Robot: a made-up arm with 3 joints. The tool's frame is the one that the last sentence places.
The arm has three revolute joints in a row. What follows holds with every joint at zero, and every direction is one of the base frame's. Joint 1 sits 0.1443 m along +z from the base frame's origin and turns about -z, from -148.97 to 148.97 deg. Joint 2 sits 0.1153 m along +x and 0.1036 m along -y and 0.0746 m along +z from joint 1 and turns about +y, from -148.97 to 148.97 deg. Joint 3 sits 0.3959 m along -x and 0.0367 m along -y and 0.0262 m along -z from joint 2 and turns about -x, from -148.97 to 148.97 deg. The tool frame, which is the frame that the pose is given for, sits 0.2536 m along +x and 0.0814 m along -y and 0.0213 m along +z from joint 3; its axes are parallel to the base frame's.
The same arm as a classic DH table. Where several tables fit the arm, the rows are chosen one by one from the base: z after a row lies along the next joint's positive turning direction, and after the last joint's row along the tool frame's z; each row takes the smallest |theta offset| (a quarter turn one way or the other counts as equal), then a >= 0, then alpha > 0; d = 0 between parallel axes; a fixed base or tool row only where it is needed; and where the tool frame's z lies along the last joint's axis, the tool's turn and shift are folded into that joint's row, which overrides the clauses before.
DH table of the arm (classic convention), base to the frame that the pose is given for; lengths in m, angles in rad. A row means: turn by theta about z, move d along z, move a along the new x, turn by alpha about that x. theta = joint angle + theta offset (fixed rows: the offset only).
base (fixed): a 0  alpha 3.1416  d 0  theta_offset 0
joint 1: a 0.1153  alpha 1.5708  d -0.2189  theta_offset 0
joint 2: a 0.0262  alpha -1.5708  d -0.1403  theta_offset 1.5708
joint 3: a 0.0814  alpha -1.5708  d 0.1423  theta_offset 1.5708
tool (fixed): a 0  alpha 0  d 0.0213  theta_offset 1.5708
Joint limits (rad, base to tool): -2.6..2.6 -2.6..2.6 -2.6..2.6

